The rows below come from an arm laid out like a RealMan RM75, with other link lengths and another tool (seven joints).
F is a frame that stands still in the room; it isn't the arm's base.
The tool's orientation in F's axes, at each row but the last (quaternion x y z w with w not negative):
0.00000, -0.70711, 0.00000, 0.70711
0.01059, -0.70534, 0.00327, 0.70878
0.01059, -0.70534, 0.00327, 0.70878
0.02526, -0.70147, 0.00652, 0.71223
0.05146, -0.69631, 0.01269, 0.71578
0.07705, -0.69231, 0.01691, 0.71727
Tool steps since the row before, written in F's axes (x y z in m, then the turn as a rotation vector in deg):
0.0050, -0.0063, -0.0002, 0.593, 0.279, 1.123
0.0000, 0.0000, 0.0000, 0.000, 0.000, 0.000
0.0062, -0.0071, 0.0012, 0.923, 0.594, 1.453
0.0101, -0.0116, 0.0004, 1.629, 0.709, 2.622
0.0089, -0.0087, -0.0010, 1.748, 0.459, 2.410
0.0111, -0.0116, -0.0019, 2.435, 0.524, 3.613
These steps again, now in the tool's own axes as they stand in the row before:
-0.0002, -0.0063, -0.0050, 1.123, 0.279, -0.593
0.0000, 0.0000, 0.0000, 0.000, 0.000, 0.000
0.0013, -0.0072, -0.0061, 1.451, 0.591, -0.928
0.0009, -0.0120, -0.0096, 2.628, 0.706, -1.621
-0.0003, -0.0095, -0.0081, 2.433, 0.434, -1.722
-0.0005, -0.0131, -0.0095, 3.654, 0.513, -2.375

